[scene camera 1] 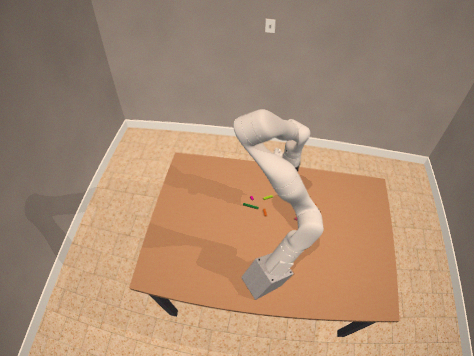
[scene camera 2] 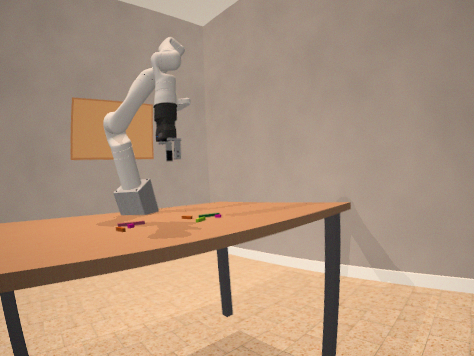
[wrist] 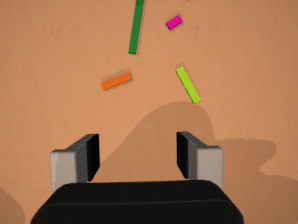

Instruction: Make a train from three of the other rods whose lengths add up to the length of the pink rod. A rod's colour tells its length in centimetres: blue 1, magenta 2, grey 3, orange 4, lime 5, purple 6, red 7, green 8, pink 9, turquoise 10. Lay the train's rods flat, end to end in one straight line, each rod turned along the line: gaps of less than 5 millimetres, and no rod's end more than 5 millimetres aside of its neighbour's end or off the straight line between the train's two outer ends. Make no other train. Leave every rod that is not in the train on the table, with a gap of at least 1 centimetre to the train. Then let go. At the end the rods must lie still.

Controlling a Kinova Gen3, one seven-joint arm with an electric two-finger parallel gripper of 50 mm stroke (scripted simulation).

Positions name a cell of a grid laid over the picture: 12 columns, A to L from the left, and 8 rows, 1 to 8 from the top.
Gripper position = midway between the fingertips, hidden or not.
Observation:
I see my gripper (scene camera 2: E4).
My gripper shows as well in the wrist view (wrist: F6).

